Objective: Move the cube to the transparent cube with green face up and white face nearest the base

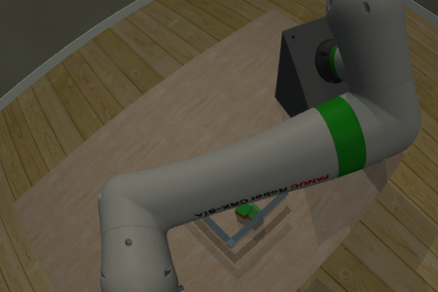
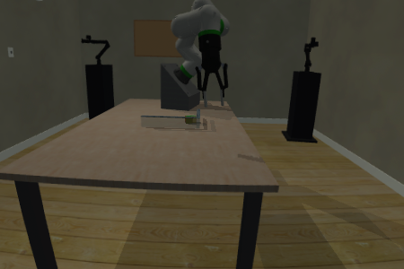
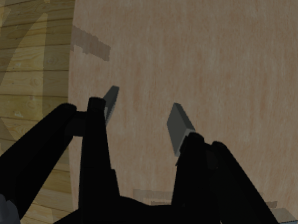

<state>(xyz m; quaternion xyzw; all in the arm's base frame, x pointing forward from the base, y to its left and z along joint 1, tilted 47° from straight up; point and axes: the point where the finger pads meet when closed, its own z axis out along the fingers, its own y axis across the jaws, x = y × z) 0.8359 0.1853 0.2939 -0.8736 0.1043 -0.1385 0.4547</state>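
Now: the wall 36 cm behind my hand, 16 cm below it and 12 cm to the right of it. Round my hand: transparent cube: 37 cm behind, 18 cm below, 15 cm to the right.
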